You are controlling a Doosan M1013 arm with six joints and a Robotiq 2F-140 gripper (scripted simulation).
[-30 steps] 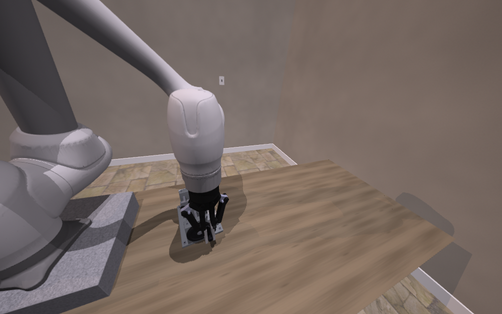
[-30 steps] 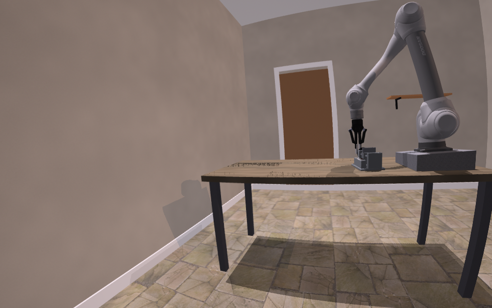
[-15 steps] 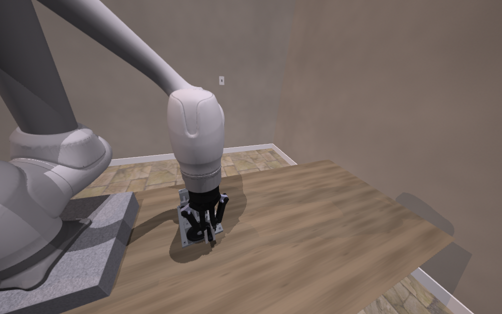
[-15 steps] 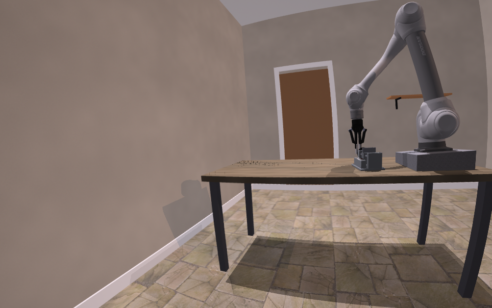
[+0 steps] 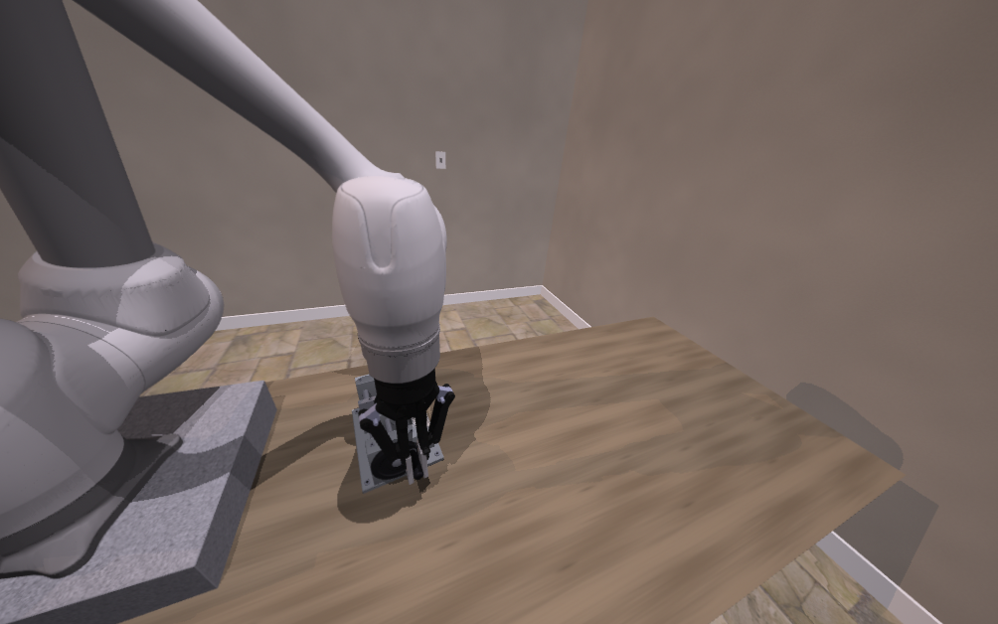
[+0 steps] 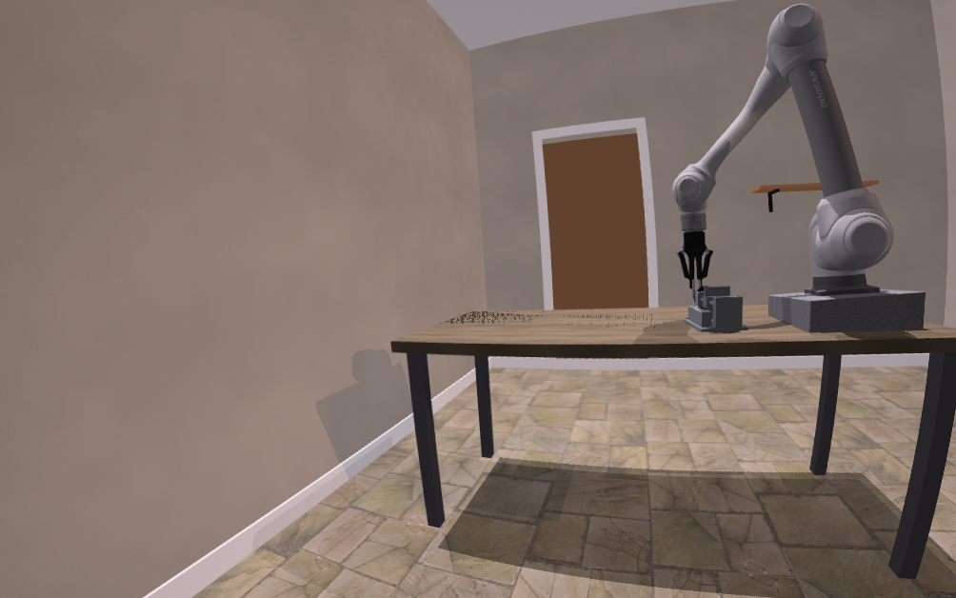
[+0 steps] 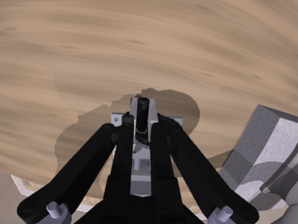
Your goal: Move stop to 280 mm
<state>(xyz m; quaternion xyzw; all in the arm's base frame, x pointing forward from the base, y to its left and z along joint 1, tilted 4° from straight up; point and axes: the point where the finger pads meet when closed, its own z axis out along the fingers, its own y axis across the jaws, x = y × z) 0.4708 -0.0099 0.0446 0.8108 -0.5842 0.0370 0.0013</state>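
Now: the handwheel 20 mm to the left of my hand, 20 mm below it and 10 mm behind it.
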